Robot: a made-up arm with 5 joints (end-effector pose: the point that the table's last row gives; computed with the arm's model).
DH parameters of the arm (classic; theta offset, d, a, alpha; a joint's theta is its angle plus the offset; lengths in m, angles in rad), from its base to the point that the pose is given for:
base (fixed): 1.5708 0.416 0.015 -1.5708
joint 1: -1.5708 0 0.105 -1.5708
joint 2: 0 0.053 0.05 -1.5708
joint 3: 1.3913 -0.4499 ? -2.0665
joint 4: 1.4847 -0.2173 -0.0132 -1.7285
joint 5: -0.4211 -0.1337 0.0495 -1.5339
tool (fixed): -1.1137 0.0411 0 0
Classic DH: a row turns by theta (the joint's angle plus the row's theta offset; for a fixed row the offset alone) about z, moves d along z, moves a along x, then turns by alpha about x.
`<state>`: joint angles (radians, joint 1 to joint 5).
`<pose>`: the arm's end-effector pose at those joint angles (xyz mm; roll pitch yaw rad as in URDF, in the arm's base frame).
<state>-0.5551 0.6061 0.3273 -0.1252 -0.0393</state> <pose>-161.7 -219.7 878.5 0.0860 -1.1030 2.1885</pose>
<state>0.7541 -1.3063 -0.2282 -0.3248 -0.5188</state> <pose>-271.5 -17.5 181.9 -2.2848 1.4685 0.9263</pose>
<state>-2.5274 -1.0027 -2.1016 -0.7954 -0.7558</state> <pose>-116.1 34.4 632.4 -0.3601 -0.7421 1.6505</pose>
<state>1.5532 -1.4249 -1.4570 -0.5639 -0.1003</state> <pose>-60.2 -186.7 198.1 2.9460 0.2980 -1.1250</pose>
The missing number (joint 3, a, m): -0.1606
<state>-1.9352 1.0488 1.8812 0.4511 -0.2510</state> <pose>-151.5 -413.6 69.0 -3.0004 0.1734 -0.5464</pose>
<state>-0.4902 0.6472 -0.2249 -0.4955 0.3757</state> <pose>-112.3 -66.9 887.3 0.5508 -1.0402 2.5474</pose>
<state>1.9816 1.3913 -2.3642 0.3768 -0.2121</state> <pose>-231.9 420.3 92.9 -2.3664 -0.9078 2.4834</pose>
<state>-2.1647 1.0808 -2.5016 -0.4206 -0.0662</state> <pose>-258.0 -332.5 316.6 0.0119 0.6131 -3.0436</pose>
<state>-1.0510 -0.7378 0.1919 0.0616 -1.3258</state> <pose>-415.8 82.9 480.6 -1.8099 -0.7904 1.3650</pose>
